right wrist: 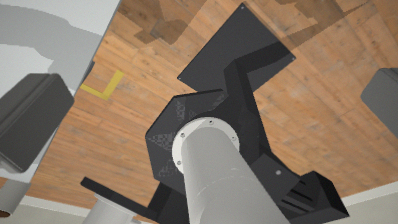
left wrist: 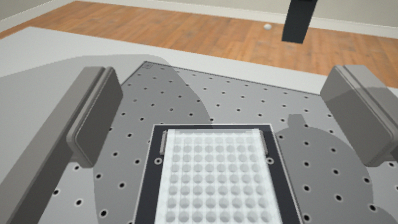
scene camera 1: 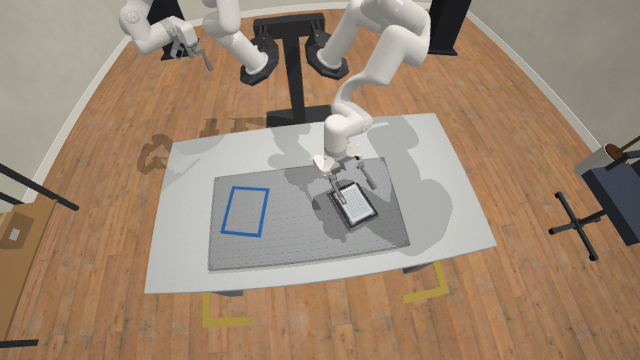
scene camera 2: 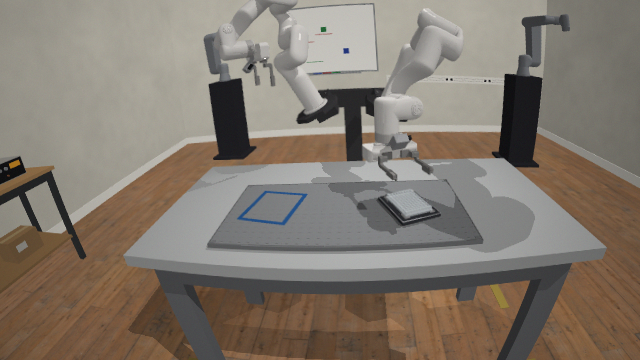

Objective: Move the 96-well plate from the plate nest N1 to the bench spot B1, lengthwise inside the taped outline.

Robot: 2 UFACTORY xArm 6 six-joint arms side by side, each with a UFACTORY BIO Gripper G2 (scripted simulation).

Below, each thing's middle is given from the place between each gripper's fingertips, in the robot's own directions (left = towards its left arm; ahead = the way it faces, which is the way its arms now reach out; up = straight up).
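White 96-well plate (scene camera 2: 407, 202): 90 mm below my left hand.
Relative to my right hand, the plate is 320 mm below, 480 mm ahead and 560 mm to the left.
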